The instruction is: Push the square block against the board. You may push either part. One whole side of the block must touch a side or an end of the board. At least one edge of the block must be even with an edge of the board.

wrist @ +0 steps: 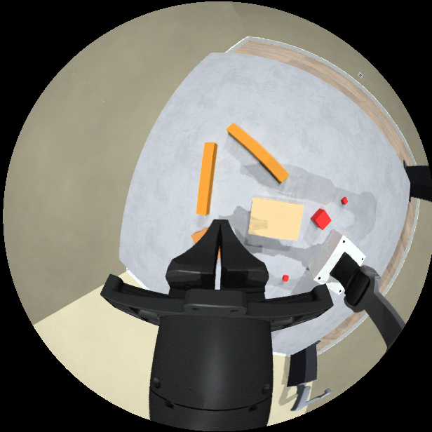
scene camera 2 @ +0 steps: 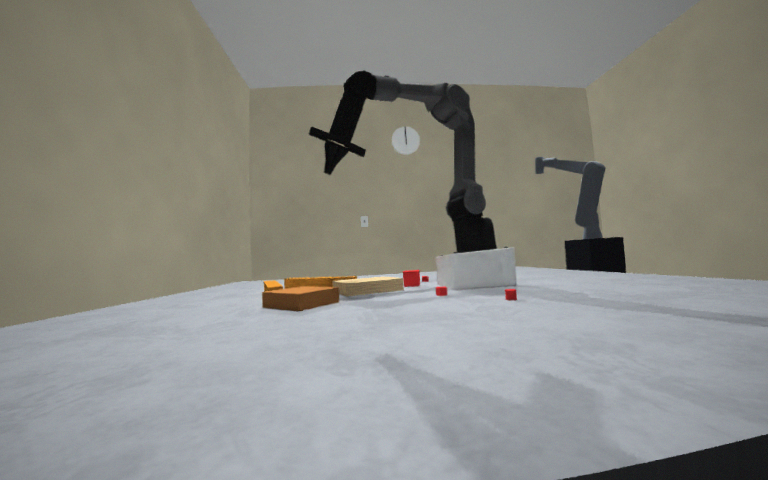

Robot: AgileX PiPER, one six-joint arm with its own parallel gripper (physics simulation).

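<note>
The square block looks to be an orange-brown flat block (scene camera 2: 300, 298) (wrist: 200, 235); in the wrist view the gripper hides most of it, and its exact outline cannot be seen there. The board is a pale wooden rectangle (scene camera 2: 369, 286) (wrist: 276, 219) lying flat on the table. In the wrist view it is to the right of the block, with grey table between them, so they are apart. My gripper (scene camera 2: 328, 172) (wrist: 220, 227) is shut, with nothing between its fingers. It hangs high above the table.
Two long orange bars (wrist: 206, 179) (wrist: 257, 152) lie beyond the block and board. A larger red cube (scene camera 2: 411, 277) (wrist: 321, 219) lies between the board and the white robot base (scene camera 2: 478, 268) (wrist: 330, 255). Small red cubes (scene camera 2: 441, 290) (scene camera 2: 510, 294) (wrist: 285, 278) lie around the base.
</note>
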